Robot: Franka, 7 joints.
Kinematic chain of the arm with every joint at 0, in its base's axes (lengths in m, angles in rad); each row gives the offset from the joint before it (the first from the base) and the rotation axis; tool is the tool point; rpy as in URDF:
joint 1: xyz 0 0 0.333 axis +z
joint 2: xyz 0 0 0 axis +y
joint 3: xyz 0 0 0.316 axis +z
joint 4: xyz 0.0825 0 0 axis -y
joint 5: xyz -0.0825 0 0.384 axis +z
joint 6: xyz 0 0 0 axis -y
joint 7: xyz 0.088 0 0 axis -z
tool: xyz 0 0 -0.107 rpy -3.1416 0 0
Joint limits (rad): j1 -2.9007..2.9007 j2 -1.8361..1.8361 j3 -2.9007..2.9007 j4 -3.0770..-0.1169 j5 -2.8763..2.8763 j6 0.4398..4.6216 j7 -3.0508..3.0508
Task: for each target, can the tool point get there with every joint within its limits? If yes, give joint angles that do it. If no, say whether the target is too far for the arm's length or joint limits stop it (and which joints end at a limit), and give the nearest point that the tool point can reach.
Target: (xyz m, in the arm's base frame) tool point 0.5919 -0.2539 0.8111
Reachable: yes | joints 0.0718 1.0033 -1.5327 -0.5825 1.7950 3.3657 2.4044
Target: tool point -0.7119 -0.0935 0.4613
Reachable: yes | joints -2.2235 1.0416 -1.0825 -1.3249 -1.5000 1.5260 0.4274
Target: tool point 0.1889 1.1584 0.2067
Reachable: no: too far | nearest point 0.1373 0.8418 0.2412 | short by 0.323 m
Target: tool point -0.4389 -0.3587 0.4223
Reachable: yes | joints 1.8295 -0.1866 2.0849 -2.0657 1.8713 2.9889 -1.3300
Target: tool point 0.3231 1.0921 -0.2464
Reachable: no: too far | nearest point 0.2169 0.7332 -0.0560 | short by 0.420 m
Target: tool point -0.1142 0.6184 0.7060
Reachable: yes | joints -2.4463 -0.8870 -1.4252 -1.6566 -0.1175 3.4603 -2.1032
